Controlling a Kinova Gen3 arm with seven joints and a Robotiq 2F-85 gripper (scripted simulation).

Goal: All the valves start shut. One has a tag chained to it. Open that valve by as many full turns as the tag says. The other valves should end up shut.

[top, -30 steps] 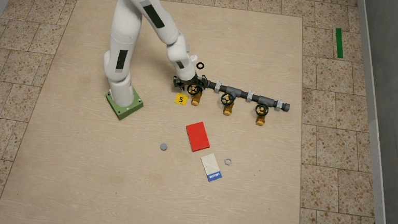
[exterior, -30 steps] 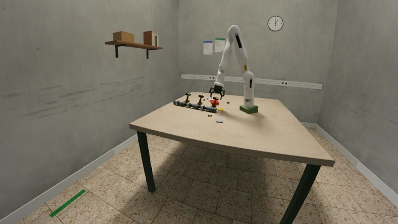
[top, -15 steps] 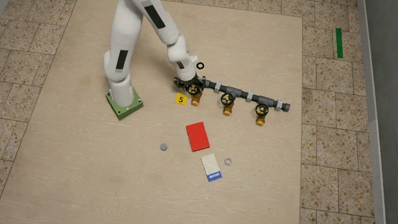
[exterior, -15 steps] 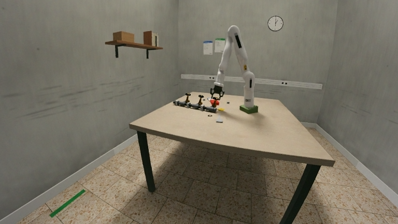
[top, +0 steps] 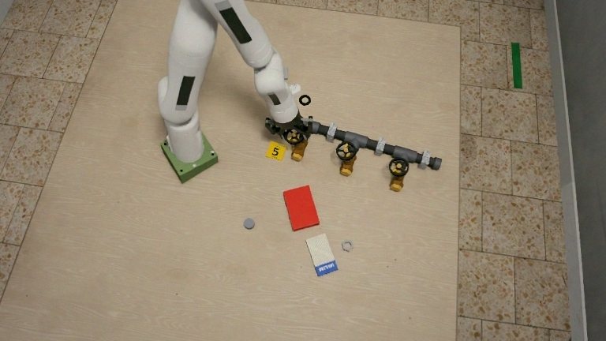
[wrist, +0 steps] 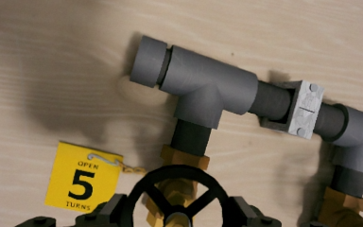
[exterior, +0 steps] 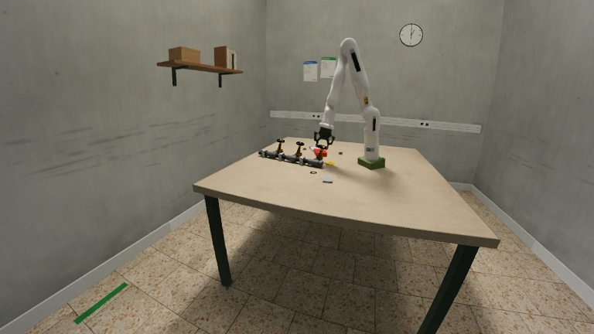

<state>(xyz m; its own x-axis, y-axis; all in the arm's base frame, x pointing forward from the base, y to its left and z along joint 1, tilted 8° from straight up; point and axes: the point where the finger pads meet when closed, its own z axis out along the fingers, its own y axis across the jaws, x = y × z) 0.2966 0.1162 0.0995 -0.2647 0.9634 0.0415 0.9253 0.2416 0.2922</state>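
The yellow tag lies 110 mm below my hand, 60 mm behind it and 10 mm to the right of it. The rest, counted from my hand: blue card (290 mm to the right, 190 mm ahead, 100 mm below); red block (180 mm to the right, 100 mm below, 80 mm ahead); grey disc (270 mm to the right, 100 mm below, 50 mm behind).
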